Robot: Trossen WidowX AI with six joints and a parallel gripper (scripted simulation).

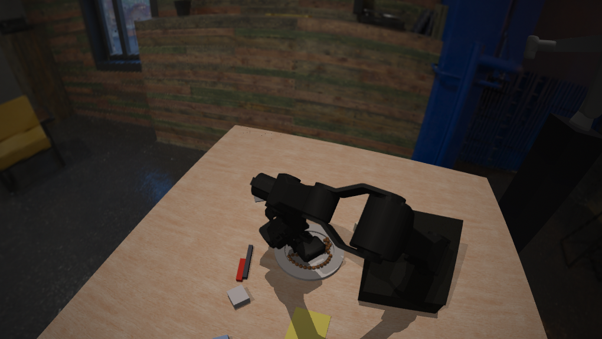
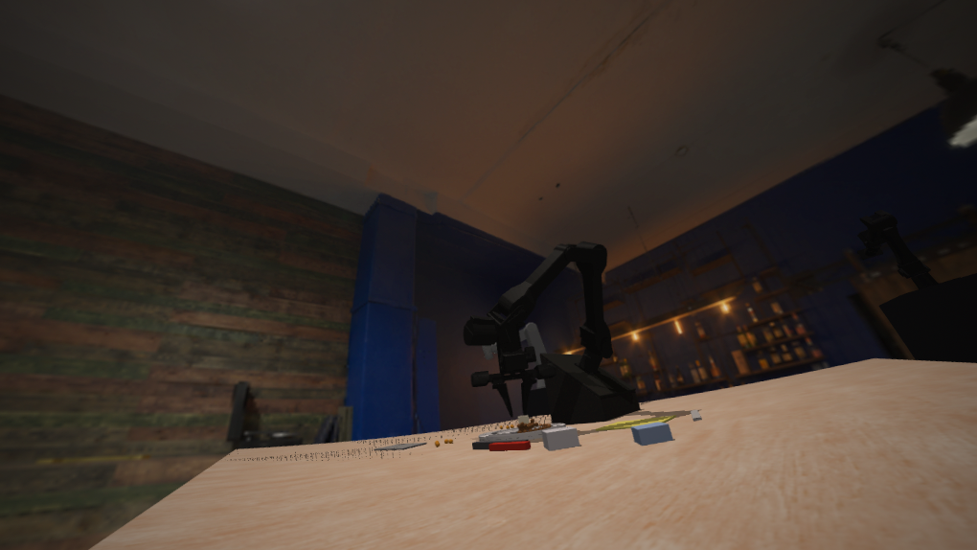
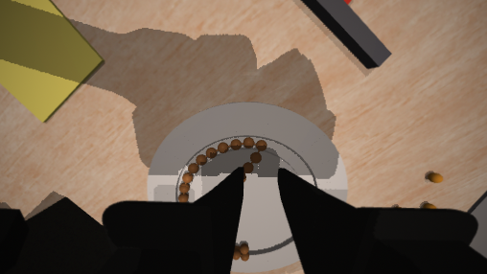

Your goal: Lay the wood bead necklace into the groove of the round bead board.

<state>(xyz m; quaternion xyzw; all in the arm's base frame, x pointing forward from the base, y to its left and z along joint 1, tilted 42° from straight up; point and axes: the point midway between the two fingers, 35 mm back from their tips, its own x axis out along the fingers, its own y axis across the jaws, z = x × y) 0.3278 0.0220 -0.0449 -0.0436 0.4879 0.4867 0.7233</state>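
The round white bead board is 4 cm behind my gripper tip, 3 cm to the right of it and 3 cm below it. Also, from my gripper tip: grey block 17 cm to the left, 10 cm ahead, 3 cm below; then dark bar 12 cm ahead, 7 cm to the left, 4 cm below; then yellow sheet 21 cm to the left, 9 cm behind, 4 cm below.
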